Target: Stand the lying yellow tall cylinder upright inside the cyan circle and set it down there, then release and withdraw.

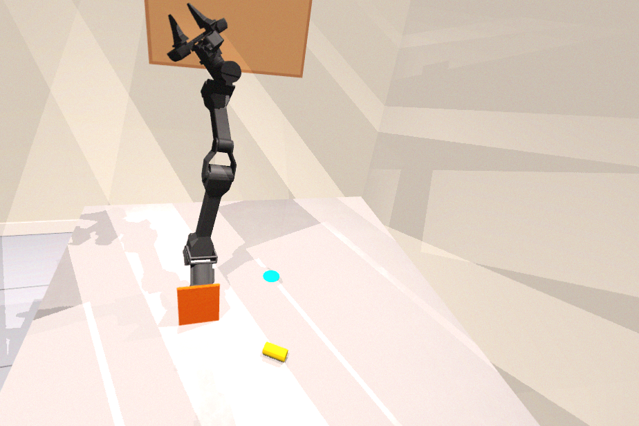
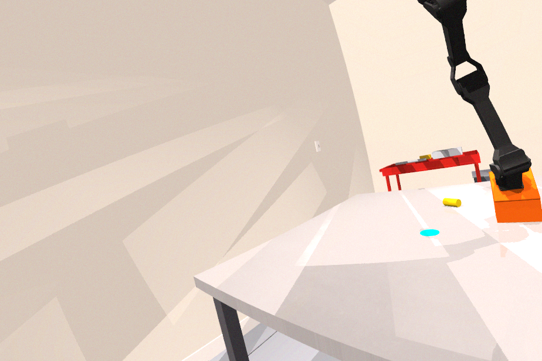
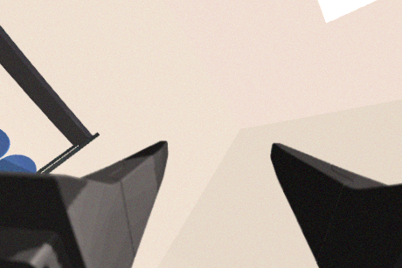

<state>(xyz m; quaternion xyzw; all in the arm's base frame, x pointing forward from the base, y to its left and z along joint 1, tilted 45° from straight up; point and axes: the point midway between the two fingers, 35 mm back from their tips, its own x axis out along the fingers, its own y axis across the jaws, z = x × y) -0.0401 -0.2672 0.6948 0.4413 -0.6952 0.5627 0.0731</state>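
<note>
Now: the yellow cylinder 810 mm below my gripper tip, 490 mm to the right of it and 230 mm ahead of it. The rest, counted from my gripper tip: cyan circle: 830 mm below, 290 mm ahead, 180 mm to the right.
</note>
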